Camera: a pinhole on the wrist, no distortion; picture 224 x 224 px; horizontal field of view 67.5 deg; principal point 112.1 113.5 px. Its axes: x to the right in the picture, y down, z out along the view. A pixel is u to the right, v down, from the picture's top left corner.
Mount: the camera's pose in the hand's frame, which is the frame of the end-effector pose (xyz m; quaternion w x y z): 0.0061 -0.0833 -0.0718 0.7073 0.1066 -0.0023 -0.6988
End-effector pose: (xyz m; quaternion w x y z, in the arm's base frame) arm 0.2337 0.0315 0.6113 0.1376 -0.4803 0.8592 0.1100
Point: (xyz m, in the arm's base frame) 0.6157 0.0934 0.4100
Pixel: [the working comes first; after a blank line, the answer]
In the camera's frame: 0.1684 -0.1248 0.3829

185.8 58.9
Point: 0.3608 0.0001 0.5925
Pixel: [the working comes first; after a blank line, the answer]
In the camera's frame: 0.0273 -0.0231 0.1059

155.3 76.9
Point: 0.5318 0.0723 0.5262
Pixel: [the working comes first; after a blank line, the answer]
In the camera's frame: 0.1205 -0.1255 0.2462

194.2 28.0
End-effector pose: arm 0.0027 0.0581 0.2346 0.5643 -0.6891 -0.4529 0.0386
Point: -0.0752 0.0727 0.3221
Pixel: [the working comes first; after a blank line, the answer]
In the camera's frame: 0.0181 0.0127 0.0980

143.1 135.2
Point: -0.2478 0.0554 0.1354
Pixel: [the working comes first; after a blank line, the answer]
In the camera's frame: -0.0588 -0.1599 0.2691

75.5 13.9
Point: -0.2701 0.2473 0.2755
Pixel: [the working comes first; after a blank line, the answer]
In the camera's frame: 0.0466 0.0333 0.3615

133.7 128.9
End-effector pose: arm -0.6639 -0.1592 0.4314 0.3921 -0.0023 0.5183 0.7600
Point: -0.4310 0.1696 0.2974
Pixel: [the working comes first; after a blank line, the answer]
In the camera's frame: 0.1591 0.1376 0.3738

183.4 175.2
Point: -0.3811 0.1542 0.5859
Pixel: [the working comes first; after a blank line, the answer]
In the camera's frame: -0.0624 -0.0006 0.5072

91.5 113.3
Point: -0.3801 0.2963 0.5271
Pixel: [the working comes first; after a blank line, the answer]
In the camera's frame: -0.0042 0.1190 0.5845

110.9 147.6
